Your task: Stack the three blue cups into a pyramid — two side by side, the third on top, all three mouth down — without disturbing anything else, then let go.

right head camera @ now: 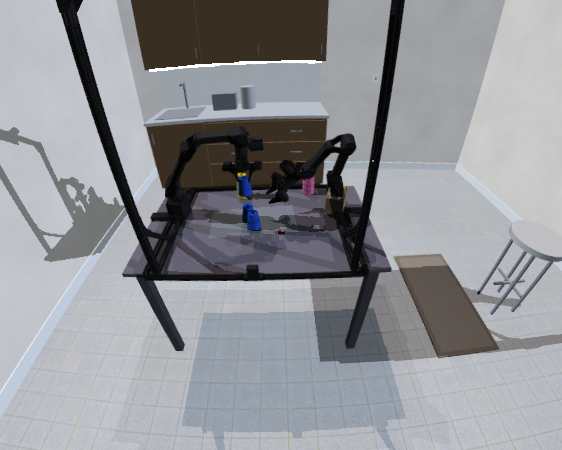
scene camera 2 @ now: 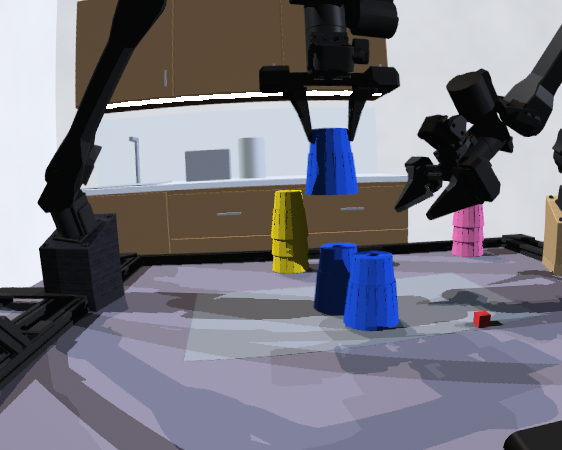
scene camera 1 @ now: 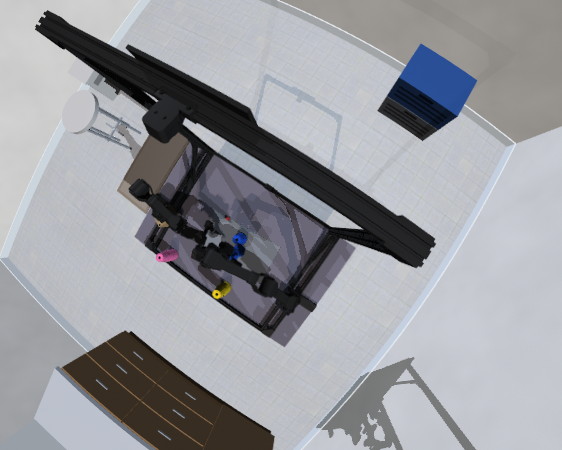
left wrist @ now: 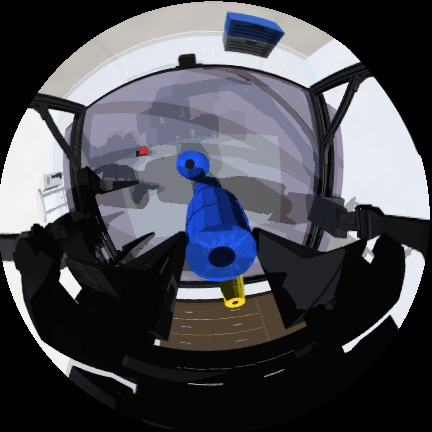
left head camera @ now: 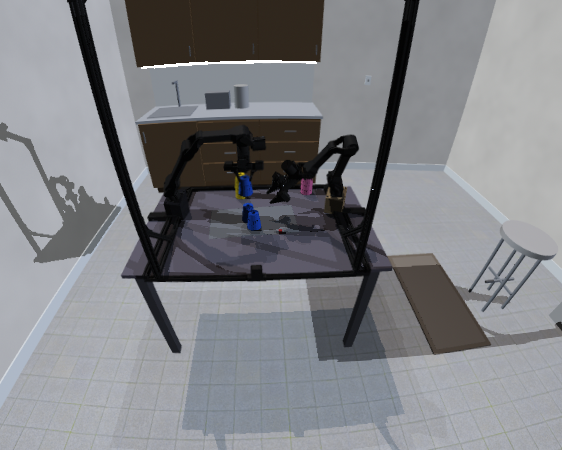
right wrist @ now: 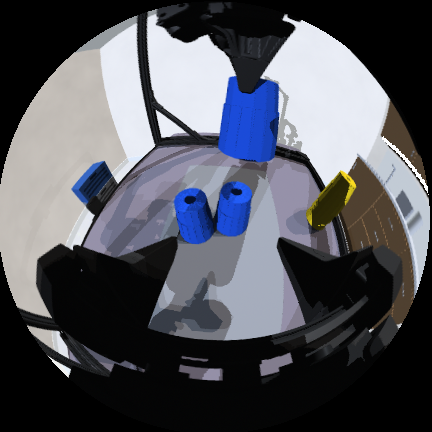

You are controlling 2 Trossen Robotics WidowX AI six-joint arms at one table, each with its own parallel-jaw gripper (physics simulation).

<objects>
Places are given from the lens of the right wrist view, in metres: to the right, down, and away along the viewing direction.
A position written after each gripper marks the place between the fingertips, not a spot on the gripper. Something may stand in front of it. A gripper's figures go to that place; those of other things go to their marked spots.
left gripper (right wrist: 244,92): 0.03, -0.13, 0.08
right gripper (right wrist: 228,242): 0.01, 0.02, 0.10
blue cup (right wrist: 193,215): -0.03, 0.00, 0.18
blue cup (right wrist: 249,122): 0.03, -0.09, 0.09
blue cup (right wrist: 232,211): 0.03, -0.01, 0.20
</objects>
